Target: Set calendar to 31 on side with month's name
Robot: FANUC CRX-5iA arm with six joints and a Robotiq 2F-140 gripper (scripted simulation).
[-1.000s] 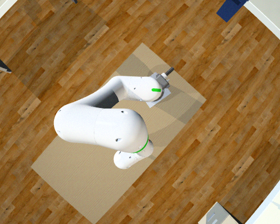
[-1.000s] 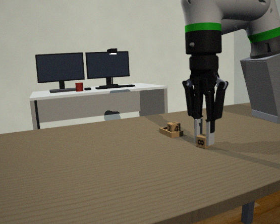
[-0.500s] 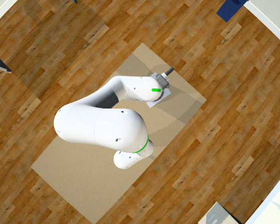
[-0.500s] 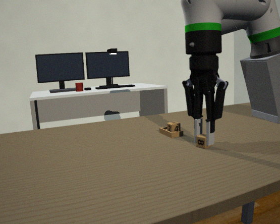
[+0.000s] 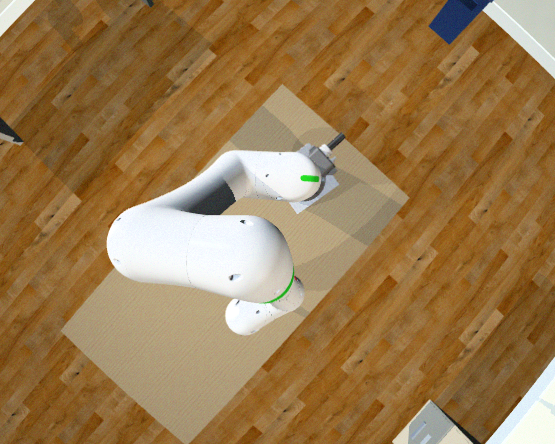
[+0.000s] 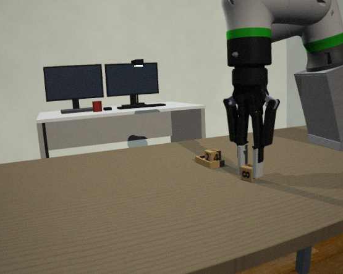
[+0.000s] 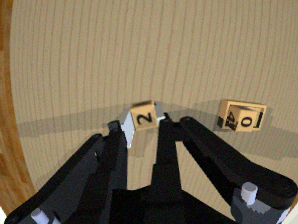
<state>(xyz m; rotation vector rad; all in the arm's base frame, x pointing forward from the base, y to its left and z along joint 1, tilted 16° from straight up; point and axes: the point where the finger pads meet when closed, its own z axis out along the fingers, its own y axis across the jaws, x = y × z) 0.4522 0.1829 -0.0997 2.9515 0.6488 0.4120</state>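
The wooden number cube lies 3 cm below my hand. The rest, counted from my hand: small wooden tray: 16 cm to the right, 3 cm below, 3 cm ahead.
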